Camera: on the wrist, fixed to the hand. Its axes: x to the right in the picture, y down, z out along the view.
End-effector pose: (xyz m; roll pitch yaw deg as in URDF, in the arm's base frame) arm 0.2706 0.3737 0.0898 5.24 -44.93 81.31
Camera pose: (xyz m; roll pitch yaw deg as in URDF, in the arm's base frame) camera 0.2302 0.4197 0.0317 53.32 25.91 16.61
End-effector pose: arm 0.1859 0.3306 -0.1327 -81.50 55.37 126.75
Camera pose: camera 0.2683 0.3307 -0.1507 -63.02 -28.20 81.47
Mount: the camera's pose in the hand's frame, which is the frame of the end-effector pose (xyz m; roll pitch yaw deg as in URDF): -0.0132 0.0404 -0.0729 1.93 30.28 -92.42
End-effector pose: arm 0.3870 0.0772 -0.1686 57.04 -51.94 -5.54
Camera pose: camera 0.3914 0.1603 -0.1825 91.01 40.10 -9.01
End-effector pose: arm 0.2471 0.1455 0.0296 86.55 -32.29 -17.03
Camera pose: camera 0.2401 0.2263 0.0529 130.17 50.64 28.35
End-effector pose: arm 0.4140 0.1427 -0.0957 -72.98 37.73 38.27
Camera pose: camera 0.4128 0.0681 -0.1351 -42.36 -33.92 -24.03
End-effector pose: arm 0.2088 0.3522 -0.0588 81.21 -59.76 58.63
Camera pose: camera 0.1256 0.3660 -0.0557 105.46 29.98 83.66
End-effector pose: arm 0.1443 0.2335 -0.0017 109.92 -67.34 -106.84
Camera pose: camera 0.2150 0.2780 0.0103 111.11 16.26 -53.71
